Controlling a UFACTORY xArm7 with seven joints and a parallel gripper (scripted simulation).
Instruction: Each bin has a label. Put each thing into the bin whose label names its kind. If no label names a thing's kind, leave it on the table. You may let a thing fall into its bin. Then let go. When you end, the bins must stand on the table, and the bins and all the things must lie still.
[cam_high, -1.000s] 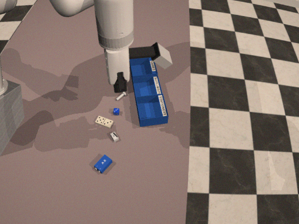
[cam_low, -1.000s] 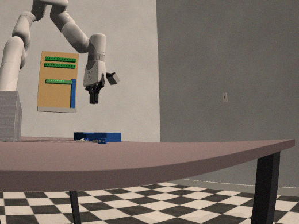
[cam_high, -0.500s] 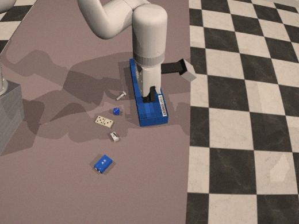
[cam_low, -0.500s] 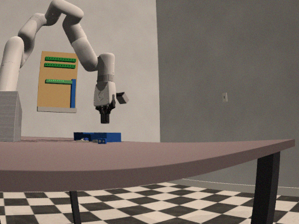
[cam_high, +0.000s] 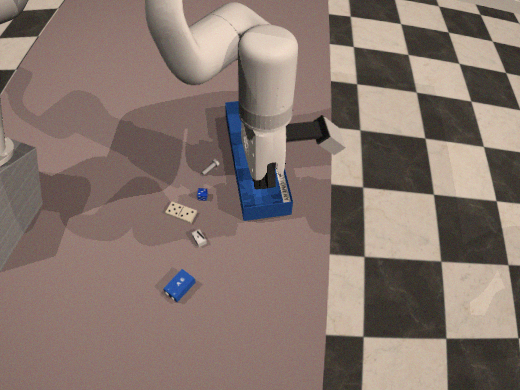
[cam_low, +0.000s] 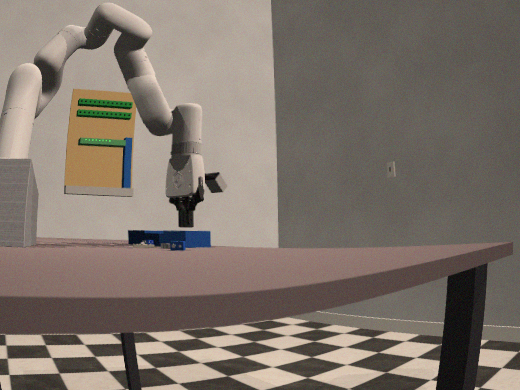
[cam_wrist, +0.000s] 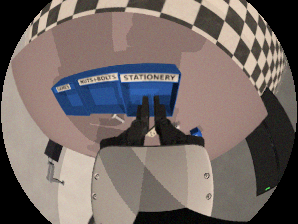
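My hand is 20 mm past the blue three-part bin, 80 mm to the right of it and 50 mm above it. Also, from my hand: blue die: 110 mm behind, 10 mm to the right, 60 mm below; bolt: 100 mm behind, 60 mm to the left, 60 mm below; white sharpener: 100 mm behind, 90 mm to the right, 60 mm below.
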